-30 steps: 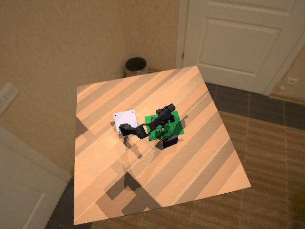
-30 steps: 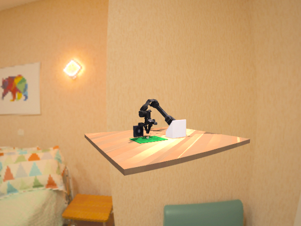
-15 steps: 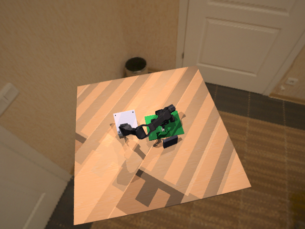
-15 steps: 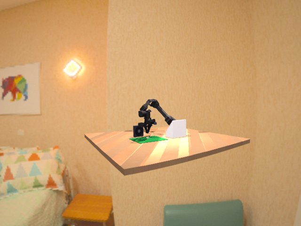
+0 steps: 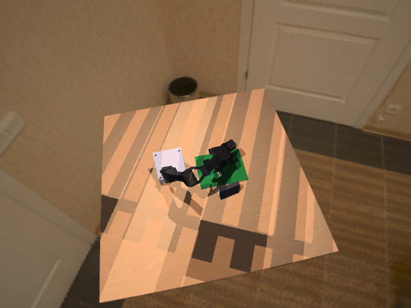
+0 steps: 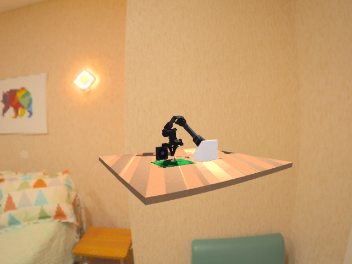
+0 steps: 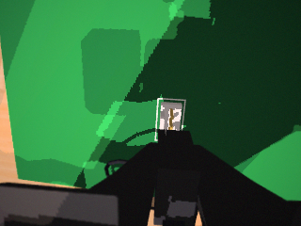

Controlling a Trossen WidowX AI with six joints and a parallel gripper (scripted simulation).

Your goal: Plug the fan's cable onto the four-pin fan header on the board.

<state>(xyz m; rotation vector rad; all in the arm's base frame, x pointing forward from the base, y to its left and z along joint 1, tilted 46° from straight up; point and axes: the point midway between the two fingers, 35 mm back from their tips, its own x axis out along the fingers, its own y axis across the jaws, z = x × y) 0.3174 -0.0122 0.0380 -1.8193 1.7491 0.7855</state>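
Right now my gripper tip is 1 cm to the left of the pale pin header and 6 cm above it. Round my gripper tip: green board 2 cm ahead, 4 cm to the left, 8 cm below; black plug 1 cm to the right, 1 cm above; black fan 3 cm ahead, 15 cm to the right, 1 cm below.
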